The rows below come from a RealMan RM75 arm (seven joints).
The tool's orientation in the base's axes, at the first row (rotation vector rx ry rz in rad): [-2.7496, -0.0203, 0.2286]
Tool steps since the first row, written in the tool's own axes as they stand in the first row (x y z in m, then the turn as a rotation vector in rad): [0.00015, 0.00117, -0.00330, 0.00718, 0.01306, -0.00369]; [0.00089, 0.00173, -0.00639, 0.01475, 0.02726, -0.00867]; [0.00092, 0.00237, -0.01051, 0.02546, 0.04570, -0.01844]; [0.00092, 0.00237, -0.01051, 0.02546, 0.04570, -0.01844]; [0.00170, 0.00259, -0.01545, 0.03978, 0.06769, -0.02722]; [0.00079, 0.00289, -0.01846, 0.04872, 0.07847, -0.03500]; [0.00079, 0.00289, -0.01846, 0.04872, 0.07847, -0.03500]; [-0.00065, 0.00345, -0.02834, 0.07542, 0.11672, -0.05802]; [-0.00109, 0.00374, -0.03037, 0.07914, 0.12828, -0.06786]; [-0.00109, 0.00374, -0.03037, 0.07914, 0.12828, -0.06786]
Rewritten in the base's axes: [0.00066, -0.00230, 0.00256, 0.00746, -0.01316, -0.00262]; [0.00188, -0.00393, 0.00506, 0.01550, -0.02784, -0.00455]; [0.00257, -0.00605, 0.00858, 0.02734, -0.04808, -0.00417]; [0.00257, -0.00605, 0.00858, 0.02734, -0.04808, -0.00417]; [0.00414, -0.00805, 0.01290, 0.04252, -0.07109, -0.00658]; [0.00372, -0.00949, 0.01568, 0.05242, -0.08357, -0.00489]; [0.00372, -0.00949, 0.01568, 0.05242, -0.08357, -0.00489]; [0.00389, -0.01374, 0.02473, 0.08185, -0.12639, -0.00228]; [0.00378, -0.01478, 0.02655, 0.08692, -0.14059, 0.00182]; [0.00378, -0.01478, 0.02655, 0.08692, -0.14059, 0.00182]
